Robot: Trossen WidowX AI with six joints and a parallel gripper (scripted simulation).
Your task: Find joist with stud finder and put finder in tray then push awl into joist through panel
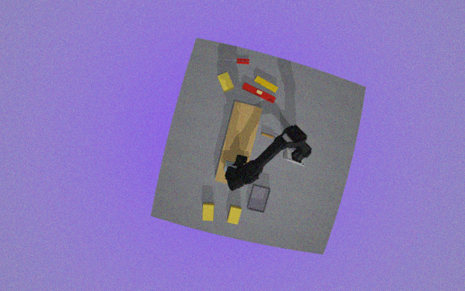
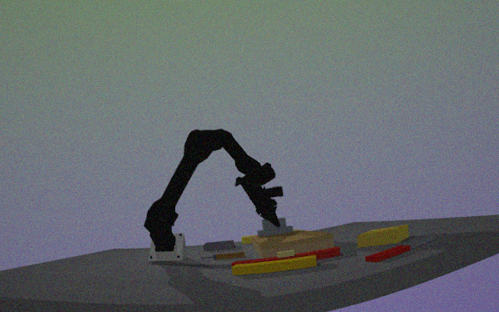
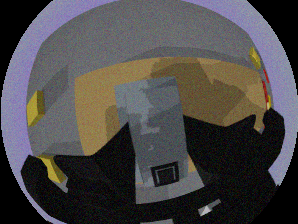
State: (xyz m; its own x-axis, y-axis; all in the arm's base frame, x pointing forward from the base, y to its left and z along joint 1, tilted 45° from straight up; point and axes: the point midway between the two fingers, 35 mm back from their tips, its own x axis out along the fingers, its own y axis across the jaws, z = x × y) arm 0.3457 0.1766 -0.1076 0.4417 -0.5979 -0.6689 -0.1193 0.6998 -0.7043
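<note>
My gripper tip is 24 cm past the grey tray, 14 cm to the right of it and 5 cm above it. Round my gripper tip: stud finder 3 cm behind, 2 cm above; then awl 18 cm behind, 28 cm to the right, 6 cm below; then red level 1 cm ahead, 52 cm to the right, 5 cm below.
</note>
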